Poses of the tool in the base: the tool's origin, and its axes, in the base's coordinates. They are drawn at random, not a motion.
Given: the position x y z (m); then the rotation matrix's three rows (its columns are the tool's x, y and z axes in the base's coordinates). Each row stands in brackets.
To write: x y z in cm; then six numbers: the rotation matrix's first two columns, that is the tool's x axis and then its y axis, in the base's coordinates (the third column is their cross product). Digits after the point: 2 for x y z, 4 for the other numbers.
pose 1, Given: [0.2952 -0.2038 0.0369], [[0.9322 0.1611 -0.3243], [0.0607 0.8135 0.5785], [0.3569 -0.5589 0.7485]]
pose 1, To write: 29.52 -20.38 3.69 0.9322 0.0607 0.3569 0.1611 0.8135 -0.5589
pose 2, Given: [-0.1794 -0.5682 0.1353], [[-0.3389 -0.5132 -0.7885], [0.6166 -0.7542 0.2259], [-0.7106 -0.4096 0.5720]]
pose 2, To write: -17.94 -56.82 13.53 -0.3389 0.6166 -0.7106 -0.5132 -0.7542 -0.4096
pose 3, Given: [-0.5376 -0.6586 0.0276], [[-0.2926 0.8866 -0.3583], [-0.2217 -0.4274 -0.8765], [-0.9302 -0.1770 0.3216]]
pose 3, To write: -53.76 -65.86 2.76 -0.2926 -0.2217 -0.9302 0.8866 -0.4274 -0.1770
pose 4, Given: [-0.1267 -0.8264 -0.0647], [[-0.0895 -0.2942 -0.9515], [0.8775 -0.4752 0.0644], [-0.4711 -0.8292 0.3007]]
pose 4, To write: -12.67 -82.64 -6.47 -0.0895 0.8775 -0.4711 -0.2942 -0.4752 -0.8292
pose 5, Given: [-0.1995 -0.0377 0.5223], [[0.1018 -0.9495 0.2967], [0.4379 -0.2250 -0.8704], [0.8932 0.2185 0.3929]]
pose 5, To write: -19.95 -3.77 52.23 0.1018 0.4379 0.8932 -0.9495 -0.2250 0.2185
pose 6, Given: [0.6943 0.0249 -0.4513], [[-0.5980 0.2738 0.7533], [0.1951 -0.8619 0.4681], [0.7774 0.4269 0.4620]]
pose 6, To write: 69.43 2.49 -45.13 -0.5980 0.1951 0.7774 0.2738 -0.8619 0.4269
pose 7, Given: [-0.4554 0.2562 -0.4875], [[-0.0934 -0.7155 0.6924], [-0.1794 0.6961 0.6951], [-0.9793 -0.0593 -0.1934]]
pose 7, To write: -45.54 25.62 -48.75 -0.0934 -0.1794 -0.9793 -0.7155 0.6961 -0.0593
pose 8, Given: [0.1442 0.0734 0.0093], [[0.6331 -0.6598 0.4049], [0.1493 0.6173 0.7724], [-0.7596 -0.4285 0.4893]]
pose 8, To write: 14.42 7.34 0.93 0.6331 0.1493 -0.7596 -0.6598 0.6173 -0.4285
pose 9, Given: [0.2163 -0.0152 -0.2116], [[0.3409 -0.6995 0.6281], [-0.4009 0.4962 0.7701], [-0.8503 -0.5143 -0.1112]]
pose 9, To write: 21.63 -1.52 -21.16 0.3409 -0.4009 -0.8503 -0.6995 0.4962 -0.5143
